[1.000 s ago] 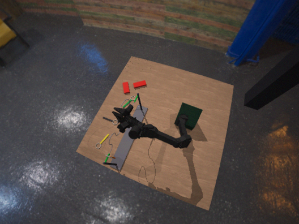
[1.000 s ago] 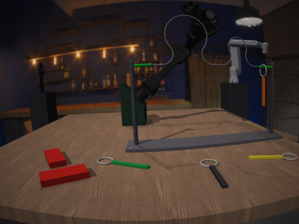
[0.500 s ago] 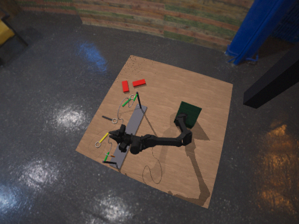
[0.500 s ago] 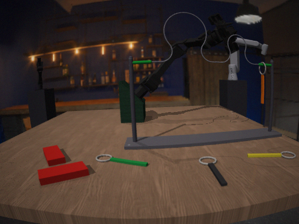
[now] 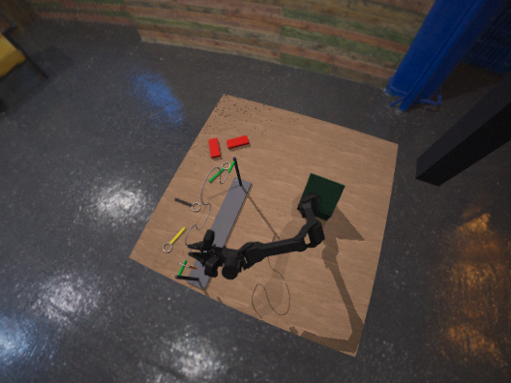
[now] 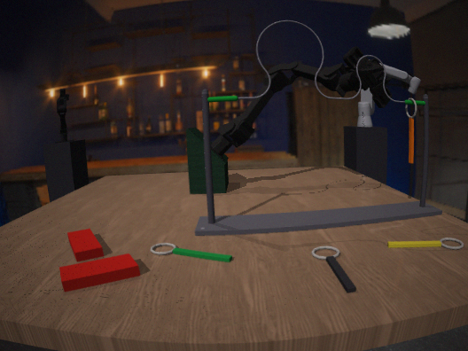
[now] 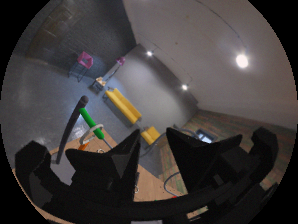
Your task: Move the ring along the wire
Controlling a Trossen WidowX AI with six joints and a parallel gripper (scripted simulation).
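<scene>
Right now the ring with orange handle is 130 mm below my gripper tip, 60 mm to the left of it and 20 mm ahead of it. From my gripper tip the other things lie so: yellow-handled ring 370 mm below, 240 mm ahead, 10 mm to the right; then black-handled ring 370 mm below, 250 mm to the right, 250 mm ahead; then green-handled ring 520 mm to the right, 370 mm below, 170 mm ahead.
</scene>
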